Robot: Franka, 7 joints.
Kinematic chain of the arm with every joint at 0, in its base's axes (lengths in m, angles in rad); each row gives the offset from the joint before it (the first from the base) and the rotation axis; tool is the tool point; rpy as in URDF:
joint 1: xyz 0 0 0.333 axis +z
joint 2: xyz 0 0 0 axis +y
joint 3: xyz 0 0 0.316 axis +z
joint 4: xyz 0.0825 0 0 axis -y
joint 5: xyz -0.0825 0 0.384 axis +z
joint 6: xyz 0 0 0 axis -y
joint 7: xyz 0.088 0 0 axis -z
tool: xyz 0 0 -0.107 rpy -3.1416 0 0
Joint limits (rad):
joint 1: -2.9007..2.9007
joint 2: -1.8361..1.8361
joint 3: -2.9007..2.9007
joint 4: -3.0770..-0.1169
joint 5: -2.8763..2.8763
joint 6: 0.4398..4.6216
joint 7: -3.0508..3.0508
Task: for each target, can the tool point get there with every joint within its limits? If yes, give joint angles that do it. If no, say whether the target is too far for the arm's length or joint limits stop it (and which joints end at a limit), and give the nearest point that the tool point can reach.
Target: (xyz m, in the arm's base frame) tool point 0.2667 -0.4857 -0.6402
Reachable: no: too far | nearest point 0.2174 -0.3959 -0.3334 | short by 0.323 m
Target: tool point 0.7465 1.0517 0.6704
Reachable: no: too far | nearest point 0.4804 0.6768 0.5501 | short by 0.475 m
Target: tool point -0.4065 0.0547 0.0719
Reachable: yes | joints -1.3624 -0.9882 -2.2054 -2.4556 0.6028 2.5485 2.1432
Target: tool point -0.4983 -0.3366 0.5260
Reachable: yes | joints -1.9686 0.3904 -0.7060 -1.9804 -0.0289 4.1092 0.0770
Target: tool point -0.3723 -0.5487 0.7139
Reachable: yes | joints 1.5651 -1.3988 0.7229 -0.9627 -2.1205 3.3318 -2.2873
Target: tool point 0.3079 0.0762 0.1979
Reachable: yes | joints 1.2361 0.2493 -1.2818 -2.7962 1.5418 1.4469 -2.5788
